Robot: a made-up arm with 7 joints. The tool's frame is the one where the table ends.
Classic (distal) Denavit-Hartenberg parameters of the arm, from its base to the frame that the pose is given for. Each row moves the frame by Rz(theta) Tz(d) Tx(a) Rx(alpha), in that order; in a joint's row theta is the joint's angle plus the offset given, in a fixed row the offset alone. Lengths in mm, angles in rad.
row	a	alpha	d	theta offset
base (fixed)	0	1.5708	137.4	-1.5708
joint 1	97.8	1.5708	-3.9	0
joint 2	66.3	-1.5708	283.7	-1.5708
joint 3	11.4	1.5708	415.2	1.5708
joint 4	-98.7	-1.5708	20	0
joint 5	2.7	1.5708	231.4	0
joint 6	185.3	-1.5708	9.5	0
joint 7	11.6	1.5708	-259.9	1.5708
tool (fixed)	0	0	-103.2	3.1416
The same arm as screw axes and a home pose.
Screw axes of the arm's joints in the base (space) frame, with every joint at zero. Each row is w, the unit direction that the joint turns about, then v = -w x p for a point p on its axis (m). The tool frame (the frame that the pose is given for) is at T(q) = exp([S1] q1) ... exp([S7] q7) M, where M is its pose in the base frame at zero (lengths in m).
S1: w -1 0 0 v 0 -0.1374 0
S2: w 0 0 -1 v 0.0978 0.0039 0
S3: w 0 -1 0 v -0.1463 0 -0.0702
S4: w 1 0 0 v 0 -0.1349 0.513
S5: w 0 -1 0 v -0.2336 0 -0.0902
S6: w 1 0 0 v 0 -0.2309 0.7444
S7: w 0 -1 0 v -0.0456 0 -0.0997
M =
1 -0.000007 -0.000015 0.0881
0.000007 1 0.000007 -0.4845
0.000015 -0.000007 1 -0.1488
0 0 0 1

